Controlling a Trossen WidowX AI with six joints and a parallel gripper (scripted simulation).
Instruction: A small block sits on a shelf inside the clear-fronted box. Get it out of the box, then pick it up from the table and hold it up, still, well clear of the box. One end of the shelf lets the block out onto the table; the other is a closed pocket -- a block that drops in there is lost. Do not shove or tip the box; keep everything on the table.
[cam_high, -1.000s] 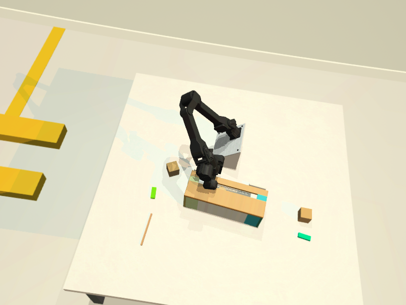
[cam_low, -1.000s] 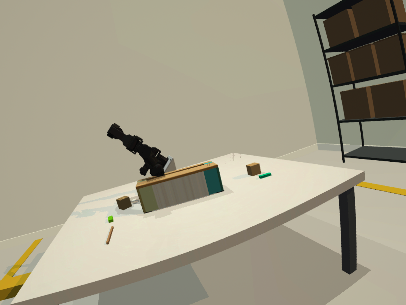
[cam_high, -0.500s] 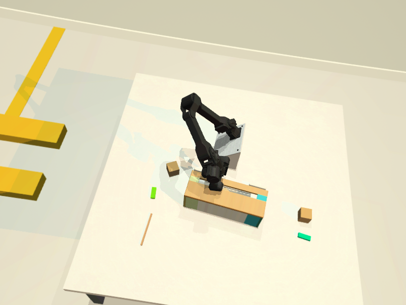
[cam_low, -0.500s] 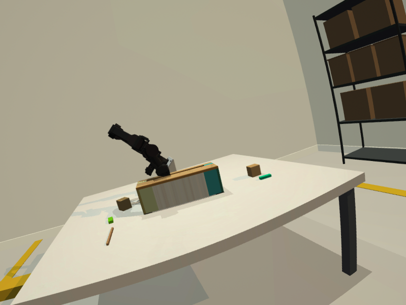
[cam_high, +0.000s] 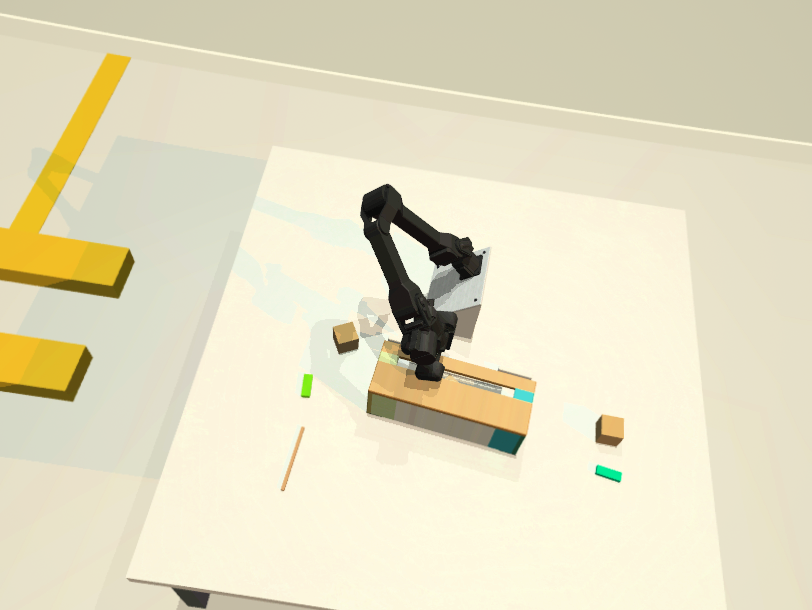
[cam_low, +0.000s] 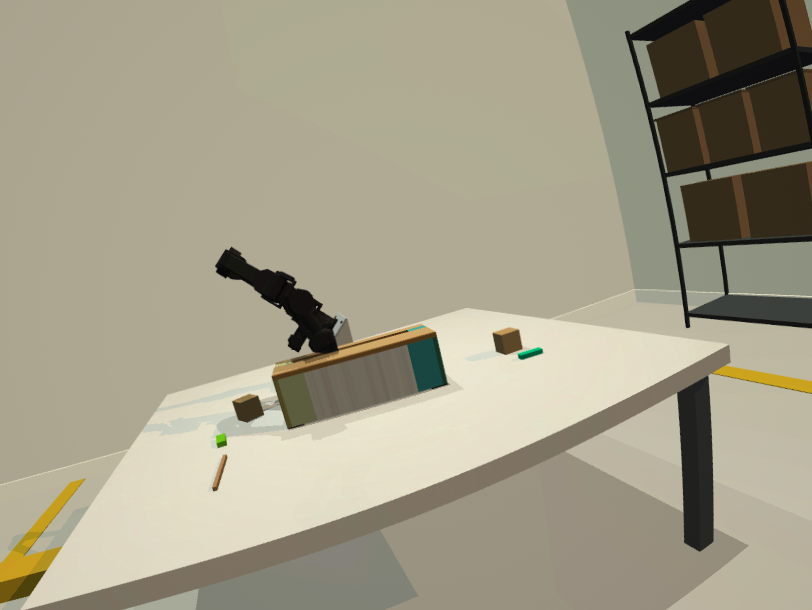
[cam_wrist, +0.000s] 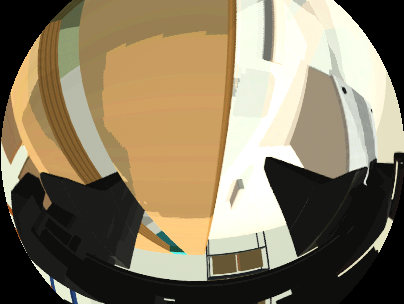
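Now: the box 4 cm to the left of my gripper tip, 4 cm ahead of it and 3 cm below it. Also, from my gripper tip: thin wooden stick: 31 cm to the right, 28 cm ahead, 8 cm below; tan block: 6 cm ahead, 2 cm to the left.
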